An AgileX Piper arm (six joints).
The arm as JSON. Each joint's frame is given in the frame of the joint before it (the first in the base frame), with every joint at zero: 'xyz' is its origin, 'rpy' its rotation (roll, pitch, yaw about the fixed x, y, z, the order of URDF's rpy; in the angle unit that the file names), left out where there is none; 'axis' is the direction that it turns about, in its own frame. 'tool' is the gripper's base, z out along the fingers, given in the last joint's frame.
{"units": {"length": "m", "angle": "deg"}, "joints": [
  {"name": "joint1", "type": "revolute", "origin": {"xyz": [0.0, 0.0, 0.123]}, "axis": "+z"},
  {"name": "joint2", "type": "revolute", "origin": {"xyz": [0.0, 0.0, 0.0], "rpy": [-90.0, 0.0, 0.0]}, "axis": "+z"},
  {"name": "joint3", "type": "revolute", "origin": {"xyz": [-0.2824, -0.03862, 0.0]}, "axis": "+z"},
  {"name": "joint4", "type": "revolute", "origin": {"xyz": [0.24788, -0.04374, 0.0], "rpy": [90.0, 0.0, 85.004]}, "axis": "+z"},
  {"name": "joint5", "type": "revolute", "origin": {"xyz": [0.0, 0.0, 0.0], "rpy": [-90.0, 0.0, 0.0]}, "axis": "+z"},
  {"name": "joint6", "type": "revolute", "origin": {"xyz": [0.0, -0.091, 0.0], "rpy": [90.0, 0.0, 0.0]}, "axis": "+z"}
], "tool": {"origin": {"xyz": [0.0, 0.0, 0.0]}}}
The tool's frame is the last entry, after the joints.
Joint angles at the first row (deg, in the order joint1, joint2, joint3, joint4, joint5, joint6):
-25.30 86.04 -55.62 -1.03 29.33 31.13
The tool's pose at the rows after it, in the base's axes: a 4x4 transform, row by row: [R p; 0 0 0 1], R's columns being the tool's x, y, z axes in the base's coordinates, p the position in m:
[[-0.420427 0.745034 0.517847 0.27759], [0.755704 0.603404 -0.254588 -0.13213], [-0.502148 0.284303 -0.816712 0.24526], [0 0 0 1]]
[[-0.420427 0.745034 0.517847 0.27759], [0.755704 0.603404 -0.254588 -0.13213], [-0.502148 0.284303 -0.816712 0.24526], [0 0 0 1]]
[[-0.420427 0.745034 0.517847 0.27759], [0.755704 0.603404 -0.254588 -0.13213], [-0.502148 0.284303 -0.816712 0.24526], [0 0 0 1]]
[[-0.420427 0.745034 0.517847 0.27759], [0.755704 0.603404 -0.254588 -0.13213], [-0.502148 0.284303 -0.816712 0.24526], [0 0 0 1]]
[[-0.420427 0.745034 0.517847 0.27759], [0.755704 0.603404 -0.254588 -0.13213], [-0.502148 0.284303 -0.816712 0.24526], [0 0 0 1]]
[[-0.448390 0.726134 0.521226 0.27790], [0.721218 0.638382 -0.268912 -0.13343], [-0.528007 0.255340 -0.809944 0.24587], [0 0 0 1]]
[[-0.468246 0.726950 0.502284 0.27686], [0.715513 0.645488 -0.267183 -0.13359], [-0.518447 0.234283 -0.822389 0.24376], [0 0 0 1]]
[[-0.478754 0.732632 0.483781 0.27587], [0.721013 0.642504 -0.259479 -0.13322], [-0.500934 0.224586 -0.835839 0.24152], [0 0 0 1]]
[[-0.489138 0.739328 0.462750 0.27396], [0.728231 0.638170 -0.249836 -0.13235], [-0.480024 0.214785 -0.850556 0.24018], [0 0 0 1]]
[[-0.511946 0.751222 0.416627 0.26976], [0.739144 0.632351 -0.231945 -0.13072], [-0.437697 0.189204 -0.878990 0.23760], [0 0 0 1]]
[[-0.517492 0.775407 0.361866 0.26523], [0.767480 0.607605 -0.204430 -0.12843], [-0.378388 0.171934 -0.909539 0.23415], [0 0 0 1]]
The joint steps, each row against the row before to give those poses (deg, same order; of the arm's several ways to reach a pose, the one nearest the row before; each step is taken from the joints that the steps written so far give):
0.00 0.00 0.00 0.00 0.01 0.00
0.00 0.00 0.00 0.00 0.00 0.00
0.00 0.00 0.00 0.00 0.00 0.00
0.00 0.00 0.00 0.00 0.00 0.00
0.00 0.00 0.00 0.00 0.00 0.00
0.00 0.00 0.00 -1.40 -0.64 -1.58
0.00 0.22 0.00 -0.68 1.04 -0.31
0.00 0.23 0.01 0.00 1.16 0.00
0.00 0.00 -0.01 0.11 1.57 0.00
0.00 0.00 0.00 -0.10 3.27 0.00
0.00 0.15 0.00 0.38 3.77 1.08

